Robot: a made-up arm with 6 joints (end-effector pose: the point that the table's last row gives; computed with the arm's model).
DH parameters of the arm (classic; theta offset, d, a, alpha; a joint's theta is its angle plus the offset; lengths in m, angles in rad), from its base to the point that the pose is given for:
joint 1: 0 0.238 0 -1.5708
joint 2: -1.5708 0 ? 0
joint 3: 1.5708 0.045 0 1.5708
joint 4: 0 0.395 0 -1.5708
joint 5: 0 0 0 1.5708
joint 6: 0 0.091 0 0
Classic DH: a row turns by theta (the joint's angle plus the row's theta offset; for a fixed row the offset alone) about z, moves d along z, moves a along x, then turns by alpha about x.
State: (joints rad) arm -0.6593 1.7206 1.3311 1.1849 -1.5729 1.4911
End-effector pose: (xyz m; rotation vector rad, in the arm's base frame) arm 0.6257 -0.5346 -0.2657 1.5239 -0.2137 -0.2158
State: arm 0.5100 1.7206 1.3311 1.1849 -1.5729 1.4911
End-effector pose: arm 0.7366 0.3670 -0.2657 1.4244 0.6799 0.7101
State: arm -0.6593 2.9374 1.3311 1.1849 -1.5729 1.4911
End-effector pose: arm -0.1723 0.0838 -0.7077 1.9586 0.7050 -1.0793
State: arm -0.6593 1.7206 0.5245 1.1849 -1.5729 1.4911
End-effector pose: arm 0.8314 -0.6940 -0.0953 1.0570 -0.7172 0.3162
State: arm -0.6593 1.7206 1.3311 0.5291 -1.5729 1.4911
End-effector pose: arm 0.6841 -0.5313 -0.2617 1.4653 0.3083 0.2794
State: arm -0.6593 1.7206 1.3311 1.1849 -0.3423 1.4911
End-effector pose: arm 0.6482 -0.4812 -0.3533 2.7420 -0.2864 0.0213
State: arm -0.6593 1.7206 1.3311 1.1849 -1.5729 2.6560
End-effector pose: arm 0.6257 -0.5346 -0.2657 1.1845 -1.0425 0.7067
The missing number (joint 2, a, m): 0.761
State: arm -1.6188 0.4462 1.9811 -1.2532 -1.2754 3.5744
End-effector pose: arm 0.0976 -0.6305 0.6238 1.9396 -0.2324 1.7855
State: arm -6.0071 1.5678 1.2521 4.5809 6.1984 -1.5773
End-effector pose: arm 0.8646 0.2997 -0.2208 -2.9340 -0.6372 -0.4602
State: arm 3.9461 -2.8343 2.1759 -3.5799 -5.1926 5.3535
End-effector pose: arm 0.4422 0.3452 -0.1864 -1.2478 1.2000 -0.5793
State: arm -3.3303 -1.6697 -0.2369 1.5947 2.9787 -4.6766
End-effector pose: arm 1.0156 -0.2548 0.0619 -1.8014 -0.0249 2.5131
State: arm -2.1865 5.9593 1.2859 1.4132 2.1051 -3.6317
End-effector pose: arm 0.0705 -0.1122 1.1487 -2.2669 0.9997 -1.5917
